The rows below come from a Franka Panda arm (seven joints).
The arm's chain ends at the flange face. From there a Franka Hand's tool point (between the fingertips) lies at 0.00 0.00 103.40 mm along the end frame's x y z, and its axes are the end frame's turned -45 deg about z.
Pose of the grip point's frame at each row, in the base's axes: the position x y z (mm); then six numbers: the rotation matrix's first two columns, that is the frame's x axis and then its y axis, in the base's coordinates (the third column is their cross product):
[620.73 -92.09 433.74 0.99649 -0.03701 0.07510 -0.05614 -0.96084 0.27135]
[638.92 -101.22 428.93 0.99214 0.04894 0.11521 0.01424 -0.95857 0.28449]
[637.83 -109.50 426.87 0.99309 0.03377 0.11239 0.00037 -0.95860 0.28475]
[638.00 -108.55 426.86 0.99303 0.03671 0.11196 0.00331 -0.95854 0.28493]
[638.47 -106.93 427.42 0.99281 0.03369 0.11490 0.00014 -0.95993 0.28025]
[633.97 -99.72 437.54 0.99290 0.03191 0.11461 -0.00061 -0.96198 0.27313]
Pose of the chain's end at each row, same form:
[614.31 -63.69 532.96 0.66493 -0.70559 0.24498 -0.74432 -0.65325 0.13877]
[626.06 -72.20 527.34 0.71162 -0.64321 0.28263 -0.69148 -0.71242 0.11970]
[625.70 -80.26 525.31 0.70248 -0.65395 0.28082 -0.70196 -0.70171 0.12188]
[625.82 -79.33 525.29 0.70452 -0.65183 0.28064 -0.69984 -0.70375 0.12231]
[626.09 -78.16 525.96 0.70212 -0.65495 0.27941 -0.70192 -0.70260 0.11692]
[621.67 -71.67 536.30 0.70165 -0.65766 0.27417 -0.70252 -0.70279 0.11209]

